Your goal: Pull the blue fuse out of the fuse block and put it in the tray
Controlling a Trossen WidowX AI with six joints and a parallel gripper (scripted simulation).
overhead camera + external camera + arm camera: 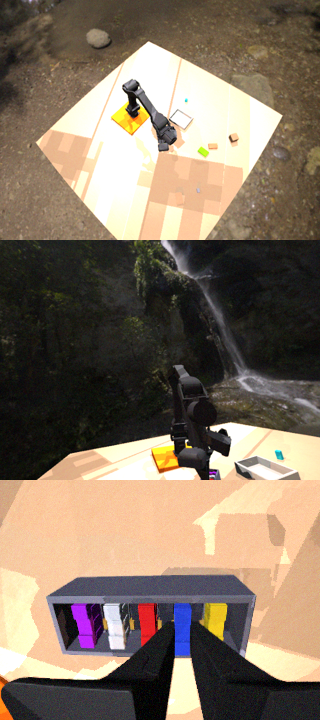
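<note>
Now: gripper tip 1 cm to the left of the yellow fuse, 1 cm short of it and 1 cm above it. From my gripper tip the other things lie so: red fuse (2 cm behind, 1 cm to the left, 1 cm below); white fuse (3 cm behind, 2 cm to the left, 1 cm below); blue fuse (1 cm below).
</note>
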